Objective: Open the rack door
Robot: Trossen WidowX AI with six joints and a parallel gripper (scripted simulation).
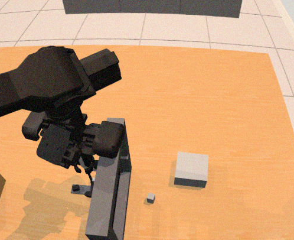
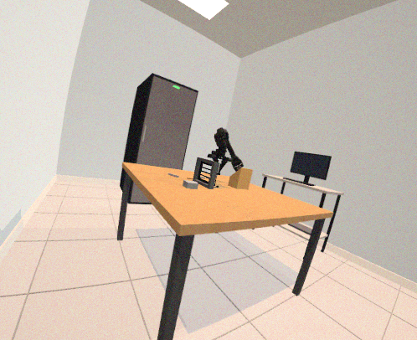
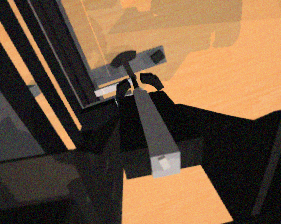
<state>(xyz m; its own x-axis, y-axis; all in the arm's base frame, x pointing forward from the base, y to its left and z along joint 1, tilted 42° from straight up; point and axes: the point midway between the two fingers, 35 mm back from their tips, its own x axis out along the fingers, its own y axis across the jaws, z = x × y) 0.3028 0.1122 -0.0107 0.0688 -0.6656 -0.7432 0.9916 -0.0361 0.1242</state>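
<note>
My gripper tip is now 2 cm above the door handle and 1 cm to the left of it. From my gripper tip the other things lie so: light grey block: 23 cm ahead, 12 cm below, 6 cm to the left; thin flat strip: 29 cm to the right, 21 cm ahead, 13 cm below; small grey cube: 14 cm ahead, 12 cm below, 2 cm to the right.
</note>
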